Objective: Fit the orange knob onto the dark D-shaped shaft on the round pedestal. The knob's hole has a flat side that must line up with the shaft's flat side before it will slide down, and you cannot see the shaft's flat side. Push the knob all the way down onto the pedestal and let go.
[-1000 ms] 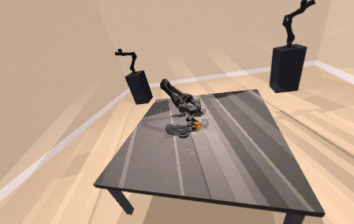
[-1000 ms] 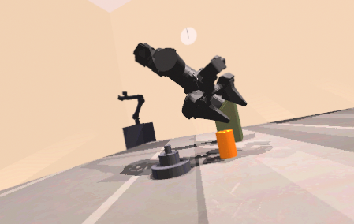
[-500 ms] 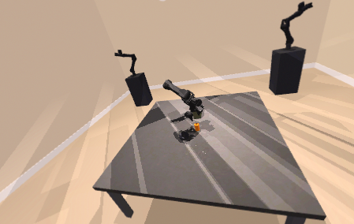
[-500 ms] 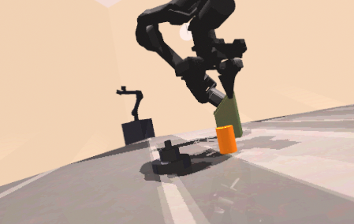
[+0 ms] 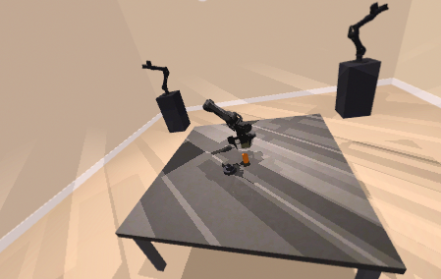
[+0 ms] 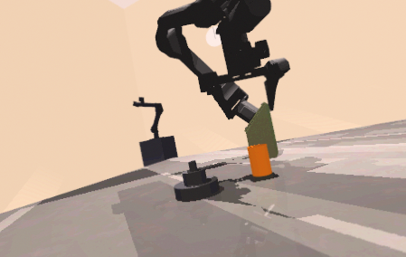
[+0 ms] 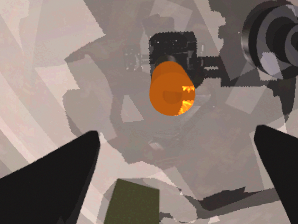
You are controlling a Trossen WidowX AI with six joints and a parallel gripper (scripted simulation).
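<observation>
My gripper tip is 10 cm above the orange knob. From my gripper tip the other things lie so: pedestal: 9 cm ahead, 11 cm to the right, 9 cm below.
</observation>
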